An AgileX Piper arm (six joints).
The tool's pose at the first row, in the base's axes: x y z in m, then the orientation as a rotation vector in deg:
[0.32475, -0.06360, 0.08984, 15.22, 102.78, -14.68]
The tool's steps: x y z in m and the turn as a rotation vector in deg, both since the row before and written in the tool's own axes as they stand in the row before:
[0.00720, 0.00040, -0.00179, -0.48, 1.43, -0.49]
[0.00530, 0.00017, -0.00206, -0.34, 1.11, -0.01]
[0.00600, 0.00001, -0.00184, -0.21, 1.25, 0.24]
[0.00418, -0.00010, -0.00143, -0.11, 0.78, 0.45]
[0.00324, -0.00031, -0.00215, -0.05, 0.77, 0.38]
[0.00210, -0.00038, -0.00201, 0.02, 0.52, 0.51]
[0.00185, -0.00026, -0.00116, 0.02, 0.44, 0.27]
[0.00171, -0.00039, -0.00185, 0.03, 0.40, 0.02]
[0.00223, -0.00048, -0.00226, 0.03, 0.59, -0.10]
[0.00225, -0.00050, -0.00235, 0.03, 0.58, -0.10]
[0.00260, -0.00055, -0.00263, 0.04, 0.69, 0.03]
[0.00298, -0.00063, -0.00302, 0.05, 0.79, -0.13]
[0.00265, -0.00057, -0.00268, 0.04, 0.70, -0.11]
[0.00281, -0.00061, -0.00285, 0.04, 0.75, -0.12]
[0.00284, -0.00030, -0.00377, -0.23, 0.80, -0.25]
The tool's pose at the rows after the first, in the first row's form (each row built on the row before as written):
[0.32156, -0.06235, 0.08325, 14.68, 104.32, -14.46]
[0.31836, -0.06134, 0.07866, 14.62, 105.45, -14.06]
[0.31503, -0.06049, 0.07341, 14.90, 106.66, -13.59]
[0.31247, -0.05992, 0.06985, 15.37, 107.36, -13.11]
[0.30945, -0.05936, 0.06745, 15.81, 108.06, -12.73]
[0.30687, -0.05897, 0.06612, 16.38, 108.48, -12.35]
[0.30516, -0.05871, 0.06476, 16.72, 108.87, -12.14]
[0.30283, -0.05838, 0.06378, 16.82, 109.26, -12.11]
[0.29993, -0.05796, 0.06247, 16.84, 109.86, -12.14]
[0.29692, -0.05753, 0.06120, 16.86, 110.45, -12.17]
[0.29351, -0.05703, 0.05974, 17.02, 111.12, -12.11]
[0.28958, -0.05645, 0.05812, 17.05, 111.92, -12.16]
[0.28607, -0.05594, 0.05673, 17.08, 112.63, -12.19]
[0.28232, -0.05540, 0.05530, 17.11, 113.39, -12.22]
[0.27784, -0.05430, 0.05427, 16.84, 114.24, -12.06]

